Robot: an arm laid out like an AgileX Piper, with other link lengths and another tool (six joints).
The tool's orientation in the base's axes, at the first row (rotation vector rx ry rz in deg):
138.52, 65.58, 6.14
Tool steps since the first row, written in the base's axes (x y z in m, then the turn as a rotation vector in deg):
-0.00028, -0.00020, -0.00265, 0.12, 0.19, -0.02
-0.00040, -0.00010, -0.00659, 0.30, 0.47, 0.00
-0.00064, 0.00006, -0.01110, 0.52, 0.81, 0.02
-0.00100, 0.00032, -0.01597, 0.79, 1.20, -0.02
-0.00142, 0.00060, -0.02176, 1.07, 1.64, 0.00
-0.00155, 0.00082, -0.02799, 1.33, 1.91, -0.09
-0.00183, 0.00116, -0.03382, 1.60, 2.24, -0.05
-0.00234, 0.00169, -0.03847, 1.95, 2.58, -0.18
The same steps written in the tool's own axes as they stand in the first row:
-0.00001, -0.00125, 0.00236, 0.22, -0.03, -0.02
0.00048, -0.00311, 0.00580, 0.55, -0.04, -0.10
0.00099, -0.00534, 0.00970, 0.94, -0.06, -0.18
0.00155, -0.00787, 0.01385, 1.42, -0.10, -0.22
0.00220, -0.01085, 0.01880, 1.93, -0.14, -0.33
0.00305, -0.01379, 0.02423, 2.31, -0.14, -0.28
0.00384, -0.01672, 0.02923, 2.73, -0.11, -0.37
0.00448, -0.01941, 0.03304, 3.22, -0.10, -0.29

